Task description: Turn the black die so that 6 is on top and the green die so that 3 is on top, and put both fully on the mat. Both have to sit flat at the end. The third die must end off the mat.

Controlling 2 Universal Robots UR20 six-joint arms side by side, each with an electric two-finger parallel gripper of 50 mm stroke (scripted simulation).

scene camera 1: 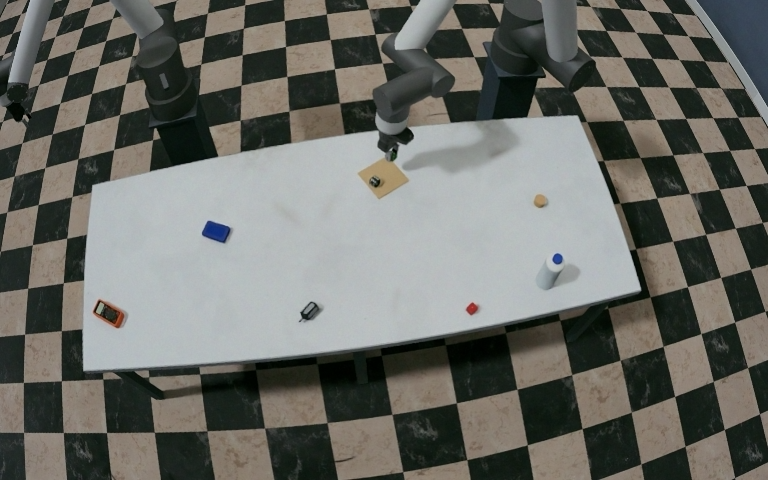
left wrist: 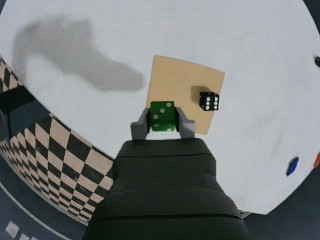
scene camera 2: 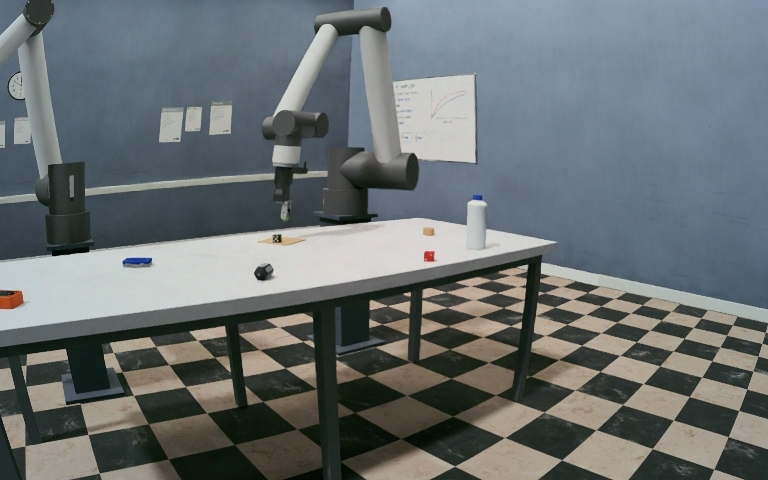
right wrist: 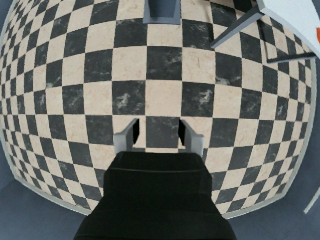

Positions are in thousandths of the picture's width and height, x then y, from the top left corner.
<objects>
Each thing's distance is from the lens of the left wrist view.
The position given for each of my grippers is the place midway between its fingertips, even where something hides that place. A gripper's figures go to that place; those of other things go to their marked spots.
my left gripper (left wrist: 508,481): 17 cm
green die (left wrist: 508,473): 15 cm
tan mat (left wrist: 564,340): 24 cm
The marked spots on the green die and the tan mat are 11 cm apart.
</objects>
